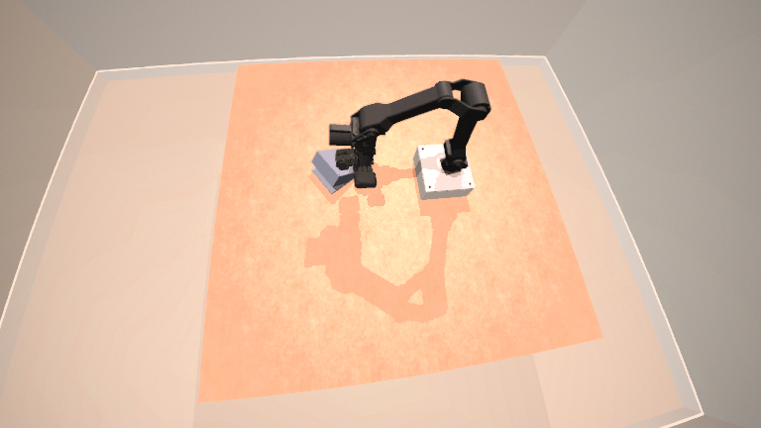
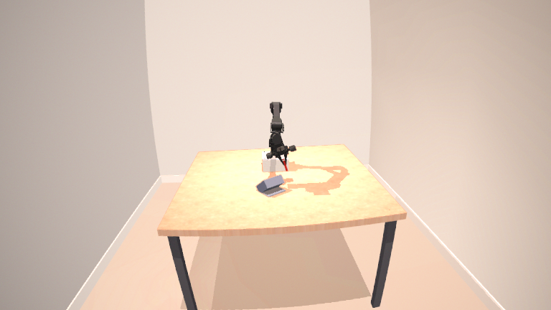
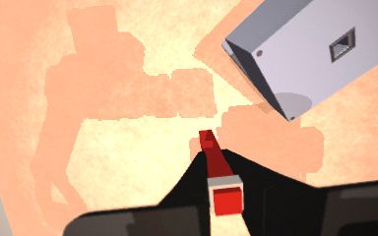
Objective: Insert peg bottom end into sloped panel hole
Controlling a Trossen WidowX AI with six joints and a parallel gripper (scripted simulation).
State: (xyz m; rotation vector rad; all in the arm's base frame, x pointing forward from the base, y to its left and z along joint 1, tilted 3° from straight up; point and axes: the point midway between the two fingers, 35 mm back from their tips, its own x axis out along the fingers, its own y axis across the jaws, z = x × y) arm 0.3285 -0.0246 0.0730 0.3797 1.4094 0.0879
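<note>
Now: gripper tip 110 mm to the left of the grey sloped panel, 90 mm above it and 70 mm short of it. Round my gripper tip: red peg (20 mm above).
</note>
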